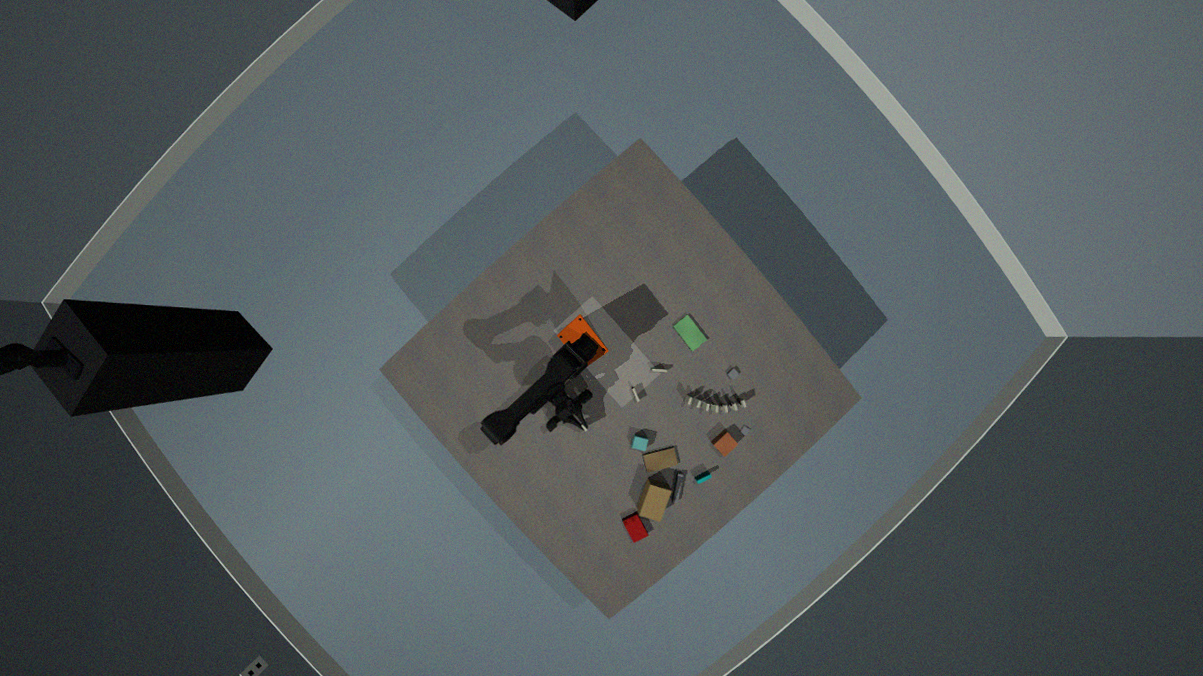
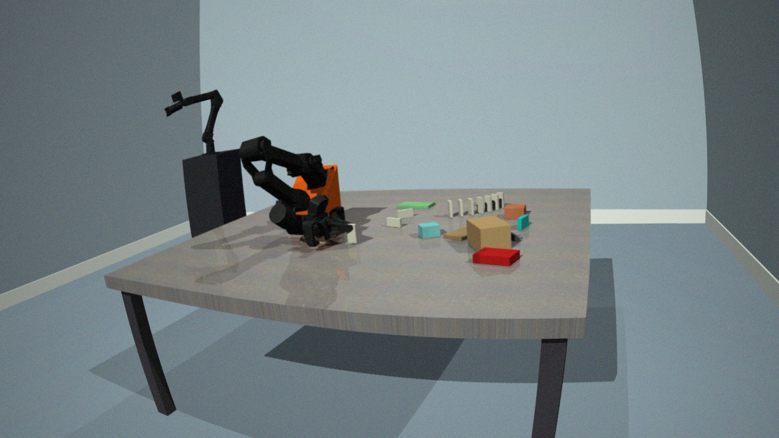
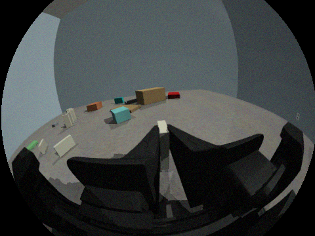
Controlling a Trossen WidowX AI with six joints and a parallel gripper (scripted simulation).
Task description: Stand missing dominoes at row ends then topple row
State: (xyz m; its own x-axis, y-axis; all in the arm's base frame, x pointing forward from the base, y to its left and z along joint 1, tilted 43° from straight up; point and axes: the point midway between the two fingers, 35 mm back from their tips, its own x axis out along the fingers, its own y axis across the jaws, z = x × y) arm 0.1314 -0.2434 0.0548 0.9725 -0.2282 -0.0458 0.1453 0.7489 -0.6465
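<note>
Right now my gripper tip is 180 mm short of the cyan block, 80 mm to the right of it and 30 mm above it. Also, from my gripper tip: tan box 360 mm ahead, 40 mm to the right, 20 mm below; flat tan slab 290 mm ahead, 80 mm to the left, 40 mm below; red block 390 mm ahead, 170 mm to the right, 40 mm below.
</note>
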